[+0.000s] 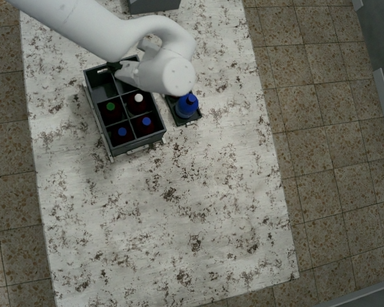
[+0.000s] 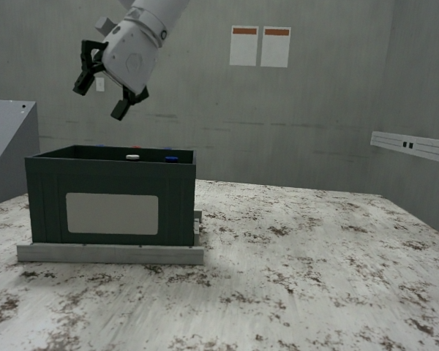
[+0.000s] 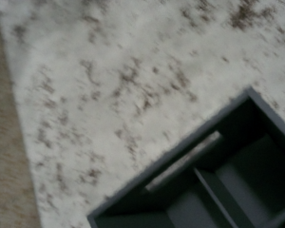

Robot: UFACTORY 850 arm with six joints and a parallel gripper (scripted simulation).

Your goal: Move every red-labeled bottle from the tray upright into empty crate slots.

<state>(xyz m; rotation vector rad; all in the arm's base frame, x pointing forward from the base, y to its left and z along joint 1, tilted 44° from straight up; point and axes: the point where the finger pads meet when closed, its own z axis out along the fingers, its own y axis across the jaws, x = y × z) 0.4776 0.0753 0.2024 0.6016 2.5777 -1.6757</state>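
The red-labeled bottle lies 200 mm to the left of my hand, 180 mm below it and 40 mm behind it. Also, from my hand: tray: 250 mm below, 200 mm to the left, 40 mm behind; blue bottle: 180 mm below, 170 mm to the left, 130 mm behind; dark crate: 180 mm below, 50 mm ahead.
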